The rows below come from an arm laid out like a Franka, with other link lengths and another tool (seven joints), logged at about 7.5 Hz.
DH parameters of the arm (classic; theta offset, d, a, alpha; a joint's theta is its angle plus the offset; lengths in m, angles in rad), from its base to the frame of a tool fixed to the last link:
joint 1: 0 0.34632 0 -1.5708
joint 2: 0 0 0 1.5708
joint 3: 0 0.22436 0.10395 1.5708
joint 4: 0 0 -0.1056 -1.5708
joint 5: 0 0.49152 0 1.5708
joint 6: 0 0 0.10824 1.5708
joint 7: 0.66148 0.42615 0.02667 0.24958
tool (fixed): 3.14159 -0.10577 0 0
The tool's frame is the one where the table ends.
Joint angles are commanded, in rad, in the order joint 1, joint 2, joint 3, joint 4, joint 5, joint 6, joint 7. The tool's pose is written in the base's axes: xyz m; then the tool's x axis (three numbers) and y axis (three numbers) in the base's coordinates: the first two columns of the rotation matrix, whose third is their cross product. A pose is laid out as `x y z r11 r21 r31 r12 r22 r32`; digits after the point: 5 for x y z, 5 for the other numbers.
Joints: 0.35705, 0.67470, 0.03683, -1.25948, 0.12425, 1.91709, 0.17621
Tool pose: 0.75730 0.31081 0.05303 -0.87617 0.46771 0.11653 0.47893 0.81747 0.31995
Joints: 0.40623, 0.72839, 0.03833, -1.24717, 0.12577, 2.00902, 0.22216
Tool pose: 0.75634 0.35402 0.02587 -0.87607 0.47370 0.09006 0.47285 0.80741 0.35286
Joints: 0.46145, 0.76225, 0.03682, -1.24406, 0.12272, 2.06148, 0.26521
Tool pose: 0.74176 0.39486 0.00543 -0.87990 0.46864 0.07842 0.46302 0.80862 0.36298
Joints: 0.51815, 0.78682, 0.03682, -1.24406, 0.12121, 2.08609, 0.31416
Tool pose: 0.71628 0.43445 -0.01233 -0.88201 0.46392 0.08270 0.46073 0.81212 0.35804
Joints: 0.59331, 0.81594, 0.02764, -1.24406, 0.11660, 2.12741, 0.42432
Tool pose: 0.68535 0.47893 -0.03207 -0.86108 0.50228 0.07910 0.49526 0.79327 0.35418
